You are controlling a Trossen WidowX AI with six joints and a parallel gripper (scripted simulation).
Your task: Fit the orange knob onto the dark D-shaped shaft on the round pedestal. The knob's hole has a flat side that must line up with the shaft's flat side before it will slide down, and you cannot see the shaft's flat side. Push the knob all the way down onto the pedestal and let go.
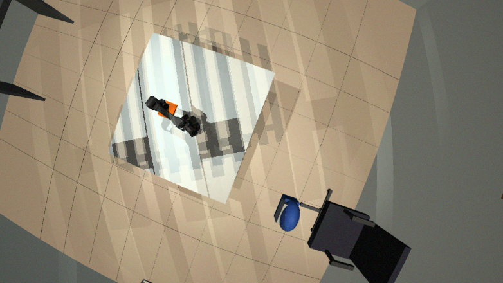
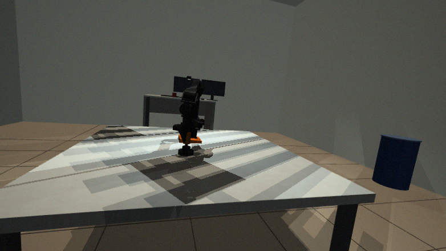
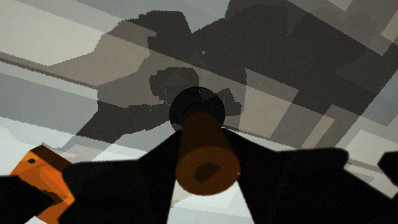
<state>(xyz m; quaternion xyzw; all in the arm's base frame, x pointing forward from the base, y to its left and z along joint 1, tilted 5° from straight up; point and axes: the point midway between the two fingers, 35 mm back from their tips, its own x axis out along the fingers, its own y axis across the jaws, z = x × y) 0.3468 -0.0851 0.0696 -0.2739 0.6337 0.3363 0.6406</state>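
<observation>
My gripper tip is now 40 mm above the round dark pedestal. From my gripper tip the other things lie so: orange knob (20 mm above).
</observation>
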